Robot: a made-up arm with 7 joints.
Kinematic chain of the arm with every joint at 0, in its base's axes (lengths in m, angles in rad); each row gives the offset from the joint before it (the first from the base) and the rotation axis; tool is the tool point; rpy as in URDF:
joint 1: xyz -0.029 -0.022 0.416 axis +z
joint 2: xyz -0.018 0 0.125 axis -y
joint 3: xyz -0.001 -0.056 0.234 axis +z
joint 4: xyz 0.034 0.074 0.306 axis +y
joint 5: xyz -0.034 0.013 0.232 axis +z
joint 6: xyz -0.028 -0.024 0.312 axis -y
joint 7: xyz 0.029 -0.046 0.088 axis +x
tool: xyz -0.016 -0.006 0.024 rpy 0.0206 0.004 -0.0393
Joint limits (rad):
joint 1: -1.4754..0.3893
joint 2: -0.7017..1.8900
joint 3: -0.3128..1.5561
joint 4: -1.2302..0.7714
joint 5: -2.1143..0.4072
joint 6: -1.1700..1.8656
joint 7: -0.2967..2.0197
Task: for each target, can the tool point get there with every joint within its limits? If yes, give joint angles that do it. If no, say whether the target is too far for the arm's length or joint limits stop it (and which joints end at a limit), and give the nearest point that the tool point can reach.
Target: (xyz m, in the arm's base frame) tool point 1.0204 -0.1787 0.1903
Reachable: no: joint limits stop it (at a limit: joint 2, joint 4, joint 5, joint 6) | nearest point 0.8998 -0.1607 0.9171 | short by 0.737 m
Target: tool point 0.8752 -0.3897 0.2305
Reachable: no: joint limits stop it (at a limit: joint 2, joint 4, joint 5, joint 6) | nearest point 0.8405 -0.3756 0.9171 | short by 0.688 m
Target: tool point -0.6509 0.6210 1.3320
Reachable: yes | joints -0.7404 0.9297 0.6750 0.4049 -0.0456 0.8036 -0.0555
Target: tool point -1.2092 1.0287 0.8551
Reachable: no: too far | nearest point -0.9303 0.7804 0.7800 | short by 0.381 m
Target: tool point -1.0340 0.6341 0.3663
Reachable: yes | joints -0.7393 1.6185 1.3994 -0.1244 -1.7157 -0.1803 -0.0671
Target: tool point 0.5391 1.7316 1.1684
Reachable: no: too far | nearest point 0.1984 1.0709 0.9340 | short by 0.779 m
